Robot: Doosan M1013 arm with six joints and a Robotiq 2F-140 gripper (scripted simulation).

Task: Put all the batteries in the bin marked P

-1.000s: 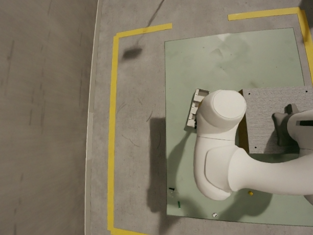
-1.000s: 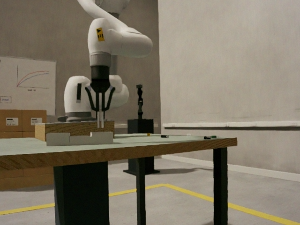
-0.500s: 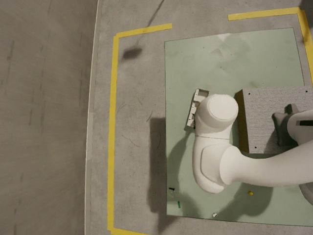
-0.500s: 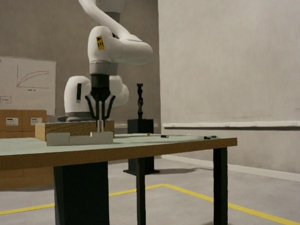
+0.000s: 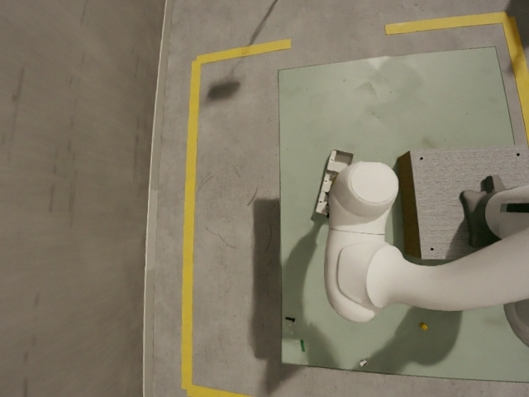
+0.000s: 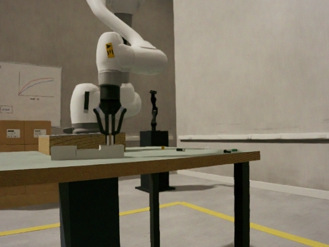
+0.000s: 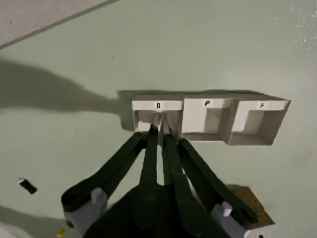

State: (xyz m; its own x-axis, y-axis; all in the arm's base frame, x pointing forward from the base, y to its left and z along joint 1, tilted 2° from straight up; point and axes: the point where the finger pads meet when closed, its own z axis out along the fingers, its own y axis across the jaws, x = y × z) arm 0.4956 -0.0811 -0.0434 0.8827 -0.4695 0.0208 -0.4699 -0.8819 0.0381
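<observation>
The thin green stick lies 550 mm to the left of my hand, 140 mm ahead of it and 40 mm below it. Round my hand: small black screw (450 mm to the left, 180 mm ahead, 40 mm below); small white piece (590 mm to the left, 80 mm behind, 40 mm below); yellow piece (460 mm to the left, 300 mm behind, 40 mm below).
</observation>
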